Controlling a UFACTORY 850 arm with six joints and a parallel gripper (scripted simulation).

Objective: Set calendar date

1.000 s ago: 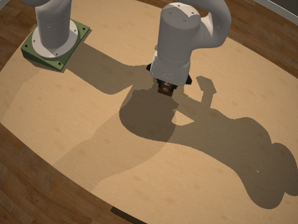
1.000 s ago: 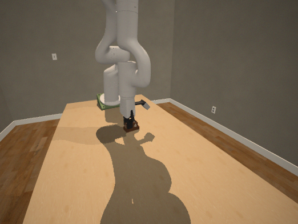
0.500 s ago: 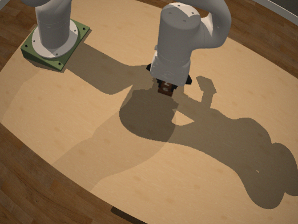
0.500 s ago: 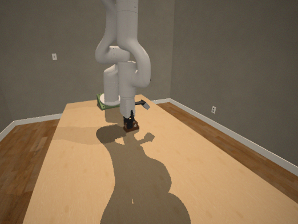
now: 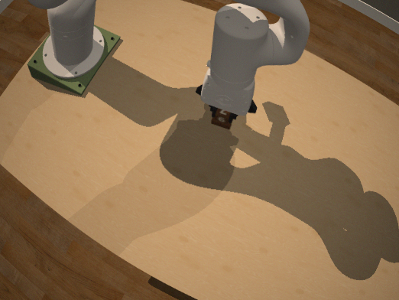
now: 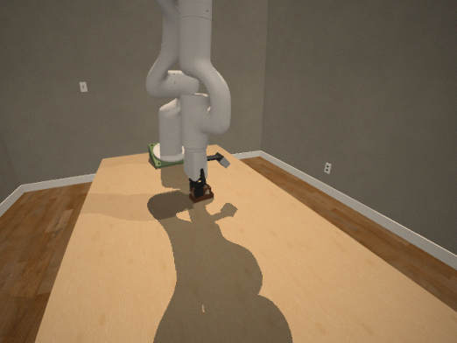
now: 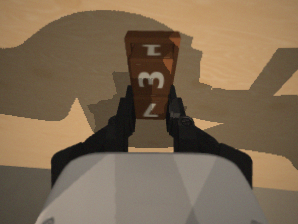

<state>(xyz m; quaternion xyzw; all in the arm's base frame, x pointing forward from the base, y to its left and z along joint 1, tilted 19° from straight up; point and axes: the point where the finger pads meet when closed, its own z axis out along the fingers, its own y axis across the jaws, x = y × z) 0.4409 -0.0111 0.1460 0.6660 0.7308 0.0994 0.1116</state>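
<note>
Now: the tray 20 mm to the left of my hand and 30 mm below it.
</note>
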